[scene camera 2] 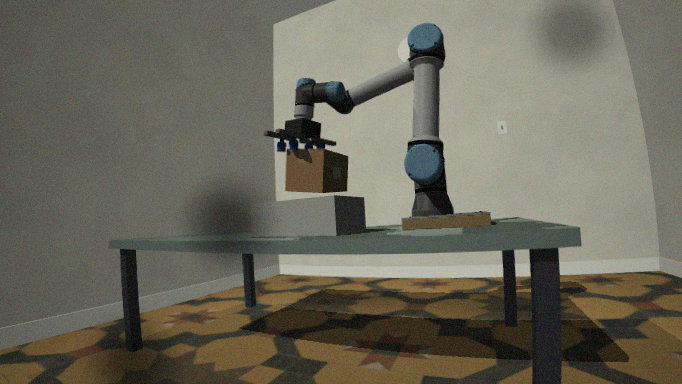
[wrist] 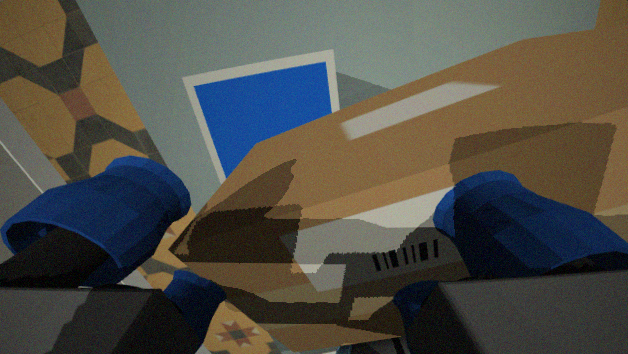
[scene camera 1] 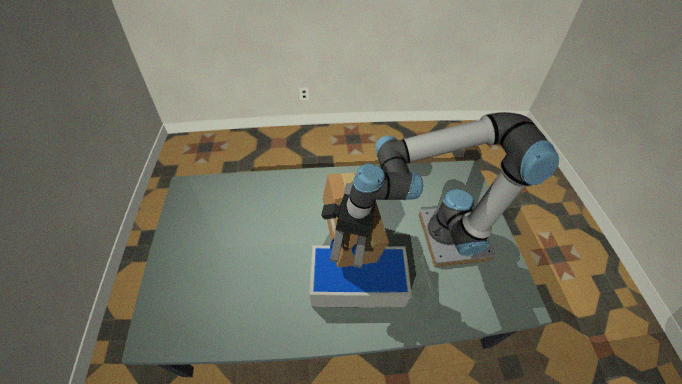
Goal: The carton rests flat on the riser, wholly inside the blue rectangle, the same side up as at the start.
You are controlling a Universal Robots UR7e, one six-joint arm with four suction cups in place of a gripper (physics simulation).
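Frame: origin at the arm's base, x left, y ahead, z down, level; metres.
Seen in the pictures: end effector, tool point: (wrist: 306, 244); arm's base, origin of the base link: (scene camera 2: 432, 215) (scene camera 1: 444, 229).
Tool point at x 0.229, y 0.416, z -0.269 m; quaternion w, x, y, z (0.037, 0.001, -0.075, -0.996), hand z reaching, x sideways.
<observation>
Pixels of each thing's middle, then the offset from my tool point to it.
- brown carton, body centre: (wrist: 417, 188) (scene camera 1: 352, 218) (scene camera 2: 319, 172) dx -0.100, dy -0.005, dz +0.065 m
- pale grey riser, body centre: (wrist: 289, 175) (scene camera 2: 307, 217) (scene camera 1: 359, 276) dx +0.039, dy -0.051, dz +0.249 m
- blue rectangle, body centre: (wrist: 285, 188) (scene camera 1: 360, 269) dx +0.039, dy -0.051, dz +0.189 m
My gripper (scene camera 1: 348, 249) (scene camera 2: 301, 145) is four blue suction cups under grey bars. It is shut on the brown carton (scene camera 1: 377, 245) (scene camera 2: 305, 172) (wrist: 380, 160), which hangs level below it; at least one cup sticks out past the carton's edge in the wrist view. The pale grey riser (scene camera 1: 360, 300) (scene camera 2: 300, 217) (wrist: 260, 68) has a blue rectangle (scene camera 1: 360, 282) (wrist: 265, 105) on top. A gap shows between carton and riser in the second scene view. The carton is turned relative to the riser. In the first scene view its near end overlaps the blue's back part; the rest extends behind the riser. Its underside is hidden.
The riser stands on a grey-green table (scene camera 1: 225, 260) (scene camera 2: 200, 244). The arm's base plate (scene camera 1: 442, 259) (scene camera 2: 445, 221) is on the table, to the right of the riser in both scene views. The arm reaches over from there. Walls stand around the table.
</observation>
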